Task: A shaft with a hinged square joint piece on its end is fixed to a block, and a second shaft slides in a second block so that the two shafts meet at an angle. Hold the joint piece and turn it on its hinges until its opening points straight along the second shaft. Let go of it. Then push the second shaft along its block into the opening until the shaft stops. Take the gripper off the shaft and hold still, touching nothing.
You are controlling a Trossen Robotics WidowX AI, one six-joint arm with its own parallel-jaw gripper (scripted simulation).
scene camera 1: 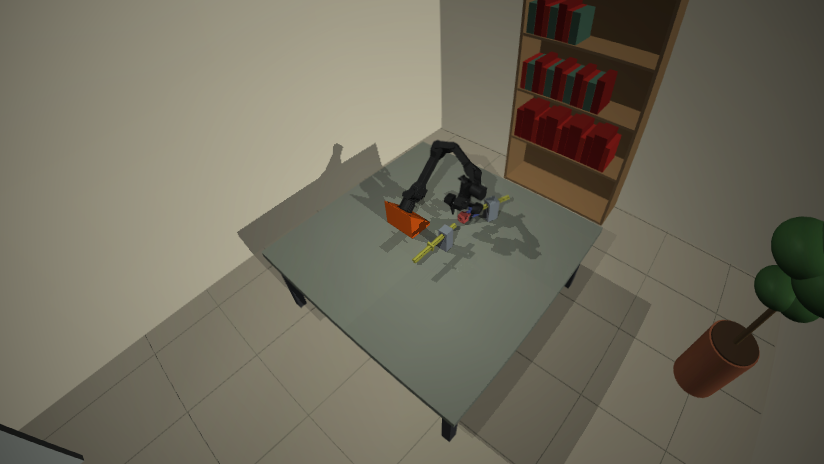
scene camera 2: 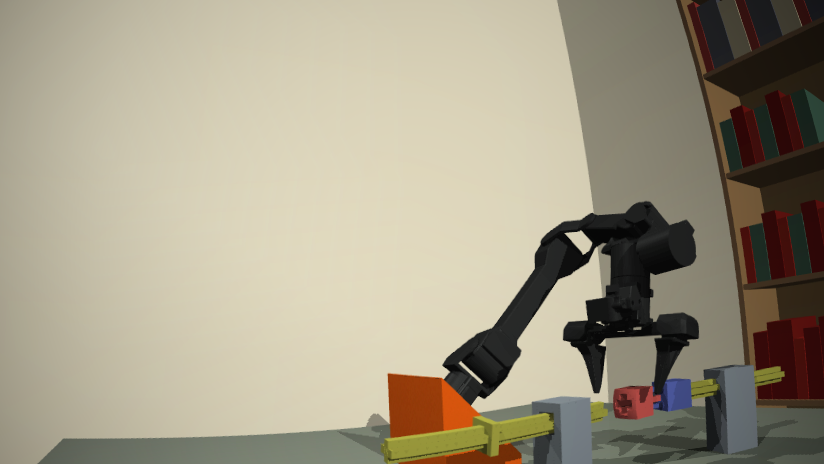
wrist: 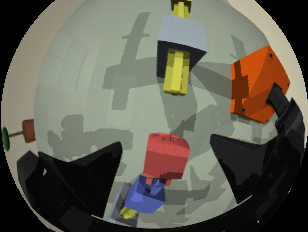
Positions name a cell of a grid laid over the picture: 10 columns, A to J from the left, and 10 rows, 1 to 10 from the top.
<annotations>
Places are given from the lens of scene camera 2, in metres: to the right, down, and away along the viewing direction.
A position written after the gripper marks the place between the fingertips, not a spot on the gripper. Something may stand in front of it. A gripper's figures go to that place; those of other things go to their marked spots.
gripper (scene camera 2: H9): 0.28, 0.21, 0.63
red joint piece (scene camera 2: H9): 0.29, 0.22, 0.61
</annotations>
